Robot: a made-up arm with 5 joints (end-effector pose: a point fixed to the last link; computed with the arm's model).
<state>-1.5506 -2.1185 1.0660 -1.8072 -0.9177</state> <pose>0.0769 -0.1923 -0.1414 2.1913 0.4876 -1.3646</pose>
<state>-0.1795 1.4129 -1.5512 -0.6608 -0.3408</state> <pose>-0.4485 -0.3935 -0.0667 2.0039 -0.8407 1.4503</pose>
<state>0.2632 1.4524 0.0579 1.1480 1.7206</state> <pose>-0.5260 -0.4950 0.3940 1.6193 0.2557 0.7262</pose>
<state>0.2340 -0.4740 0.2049 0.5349 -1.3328</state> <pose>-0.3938 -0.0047 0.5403 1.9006 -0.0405 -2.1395</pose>
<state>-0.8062 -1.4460 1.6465 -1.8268 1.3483</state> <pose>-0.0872 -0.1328 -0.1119 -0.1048 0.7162 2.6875</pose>
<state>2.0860 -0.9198 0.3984 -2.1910 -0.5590</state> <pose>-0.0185 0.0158 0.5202 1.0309 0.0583 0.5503</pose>
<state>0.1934 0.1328 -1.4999 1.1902 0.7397</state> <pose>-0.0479 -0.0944 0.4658 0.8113 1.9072 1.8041</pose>
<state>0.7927 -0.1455 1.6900 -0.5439 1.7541</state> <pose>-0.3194 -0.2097 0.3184 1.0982 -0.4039 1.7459</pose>
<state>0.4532 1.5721 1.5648 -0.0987 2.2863</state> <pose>-0.5385 -0.0779 0.2355 1.8797 -1.6976 0.2744</pose>
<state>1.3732 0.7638 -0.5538 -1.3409 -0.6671</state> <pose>-0.0710 -0.1116 0.6181 0.8666 -0.0733 -0.1212</pose>
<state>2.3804 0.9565 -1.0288 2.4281 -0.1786</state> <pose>0.4893 -0.2564 -0.0949 -1.8059 0.1783 -2.0508</pose>
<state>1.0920 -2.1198 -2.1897 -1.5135 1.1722</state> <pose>-0.3779 0.2452 0.2724 -0.3719 0.2771 -0.5595</pose>
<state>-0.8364 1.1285 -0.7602 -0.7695 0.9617</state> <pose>-0.4090 -0.3690 -0.3023 2.2333 -0.7038 1.9294</pose>
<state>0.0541 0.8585 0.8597 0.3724 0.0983</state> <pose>-0.5961 -0.2631 0.1125 -0.5080 -1.0023 0.9755</pose>
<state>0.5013 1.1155 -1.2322 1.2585 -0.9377</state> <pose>-0.0005 -0.3898 0.2913 0.2659 -1.2506 2.7844</pose>
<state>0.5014 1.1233 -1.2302 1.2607 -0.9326</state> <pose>-0.0018 -0.3920 0.2901 0.2641 -1.2521 2.7801</pose>
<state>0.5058 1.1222 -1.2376 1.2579 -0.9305</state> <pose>-0.0003 -0.3904 0.2883 0.2830 -1.2524 2.7785</pose>
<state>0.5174 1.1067 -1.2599 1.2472 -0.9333</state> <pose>0.0052 -0.3827 0.2857 0.3352 -1.2503 2.7805</pose>
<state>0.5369 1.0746 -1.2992 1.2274 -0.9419</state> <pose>0.0147 -0.3681 0.2815 0.4261 -1.2440 2.7842</pose>
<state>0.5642 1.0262 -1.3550 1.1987 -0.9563</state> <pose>0.0266 -0.3469 0.2750 0.5567 -1.2306 2.7846</pose>
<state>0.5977 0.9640 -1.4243 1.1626 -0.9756</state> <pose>0.0383 -0.3207 0.2654 0.7212 -1.2065 2.7756</pose>
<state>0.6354 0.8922 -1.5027 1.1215 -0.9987</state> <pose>0.0473 -0.2920 0.2530 0.9087 -1.1694 2.7515</pose>
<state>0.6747 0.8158 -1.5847 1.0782 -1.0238</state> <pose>0.0519 -0.2638 0.2388 1.1041 -1.1188 2.7101</pose>
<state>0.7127 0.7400 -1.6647 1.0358 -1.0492</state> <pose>0.0516 -0.2386 0.2245 1.2909 -1.0575 2.6545</pose>
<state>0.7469 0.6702 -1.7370 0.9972 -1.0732</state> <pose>0.0475 -0.2181 0.2118 1.4543 -0.9917 2.5916</pose>
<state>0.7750 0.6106 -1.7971 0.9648 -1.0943</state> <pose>0.0416 -0.2029 0.2020 1.5844 -0.9293 2.5312</pose>
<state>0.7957 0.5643 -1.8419 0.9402 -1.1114</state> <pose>0.0360 -0.1926 0.1953 1.6772 -0.8774 2.4819</pose>
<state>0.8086 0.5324 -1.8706 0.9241 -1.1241</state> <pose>0.0318 -0.1863 0.1913 1.7338 -0.8413 2.4492</pose>
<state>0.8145 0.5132 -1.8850 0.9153 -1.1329</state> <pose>0.0296 -0.1830 0.1896 1.7604 -0.8206 2.4334</pose>
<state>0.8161 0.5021 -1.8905 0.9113 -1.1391</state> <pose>0.0288 -0.1812 0.1891 1.7689 -0.8105 2.4288</pose>
